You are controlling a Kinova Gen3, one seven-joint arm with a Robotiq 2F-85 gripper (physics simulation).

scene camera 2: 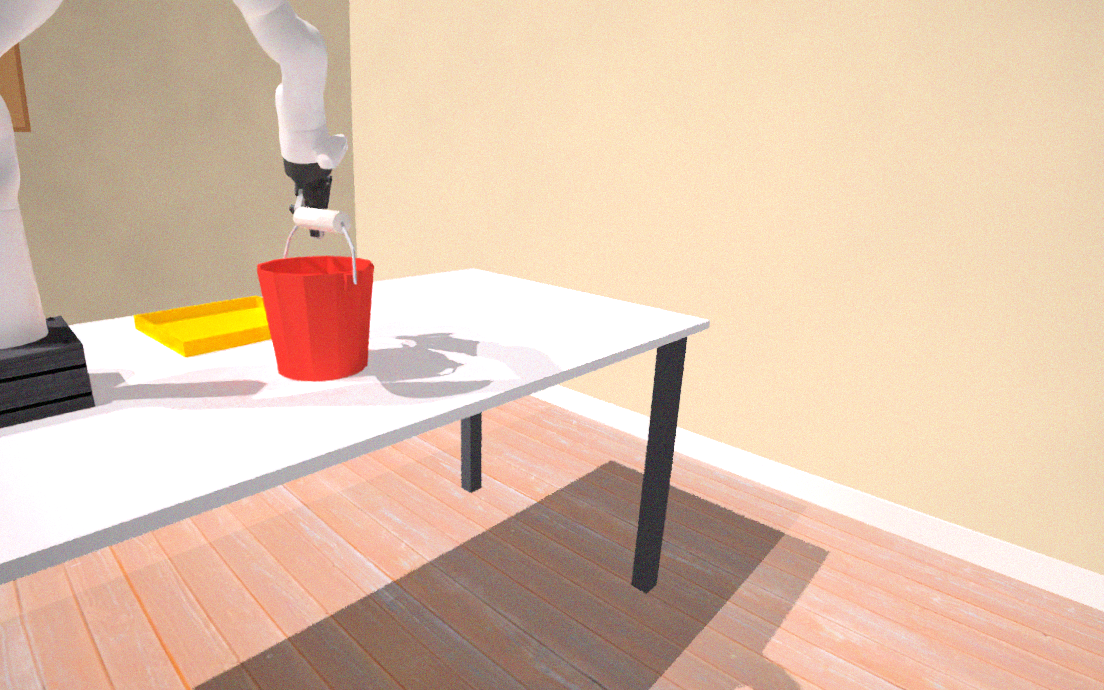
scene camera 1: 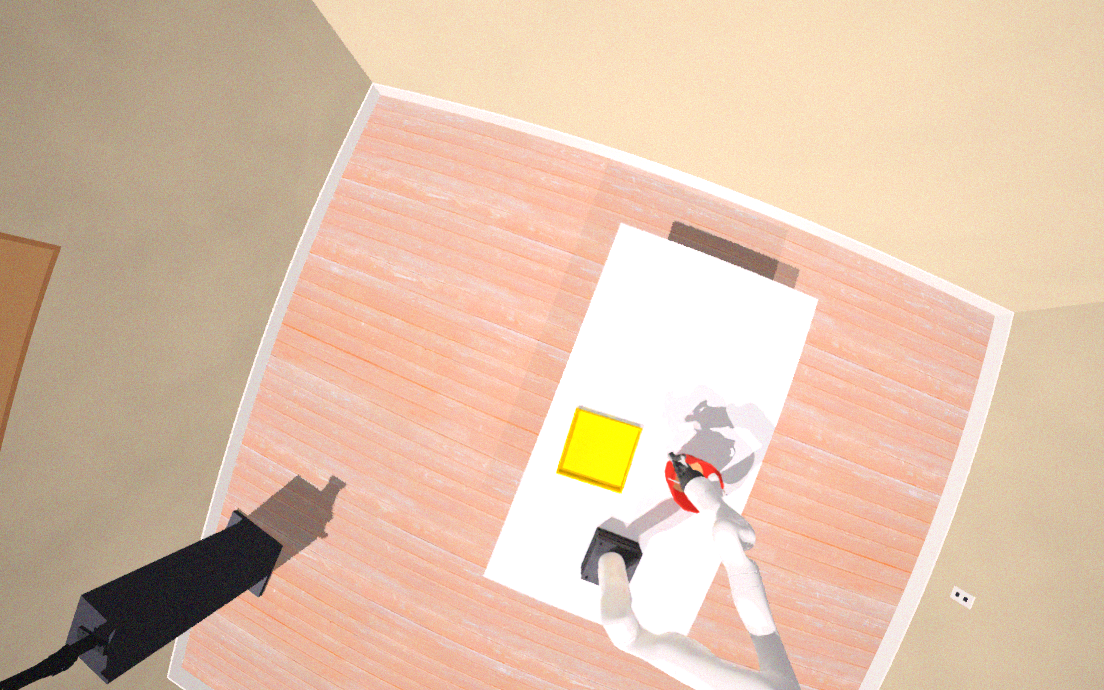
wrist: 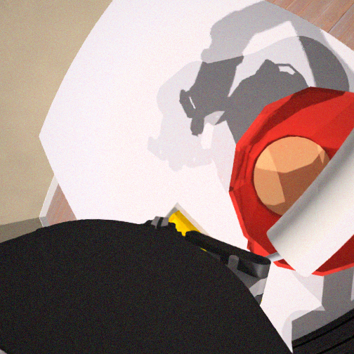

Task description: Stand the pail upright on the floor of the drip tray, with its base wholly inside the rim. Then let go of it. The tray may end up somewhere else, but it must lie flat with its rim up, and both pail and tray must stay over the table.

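Frame: origin at the arm's base, x ahead, y left, z up, level; metres.
Where they show: gripper, fingertip midpoint: (scene camera 2: 317, 236) (scene camera 1: 670, 454); arm's base at its link origin: (scene camera 2: 8, 338) (scene camera 1: 611, 563).
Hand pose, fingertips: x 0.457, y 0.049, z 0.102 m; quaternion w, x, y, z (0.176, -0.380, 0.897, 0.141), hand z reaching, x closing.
Each offset is from my fingertips to the centre of the thing. "spot": to the spot under its first point. Level surfaces: height alone.
The red pail {spot: 0.152 m right, 0.125 m back, 0.143 m down} (scene camera 1: 679, 493) (scene camera 2: 317, 325) (wrist: 292, 115) stands upright on the table, outside the tray. Its handle is raised, with a white grip {0.141 m right, 0.043 m back, 0.044 m up} (scene camera 2: 317, 218) (wrist: 320, 220) above the rim. The yellow drip tray {0.176 m left, 0.133 m back, 0.178 m down} (scene camera 1: 600, 449) (scene camera 2: 210, 325) lies flat beside the pail with its rim up; a corner of the tray (wrist: 181, 223) shows in the wrist view. My gripper (scene camera 1: 673, 457) (scene camera 2: 315, 233) is shut and empty. Its tips are close beside the white grip, above the pail's rim. Any contact with the handle is hidden. In the wrist view, the gripper's dark body hides part of the tray.
The white table {0.191 m down} (scene camera 1: 692, 325) (scene camera 2: 504, 305) carries both objects. The pail is nearer one long edge, and the tray is near the opposite one. My black base (scene camera 1: 592, 554) (scene camera 2: 44, 374) stands on the table near both. A black box-like object (scene camera 1: 179, 593) is far left of the table.
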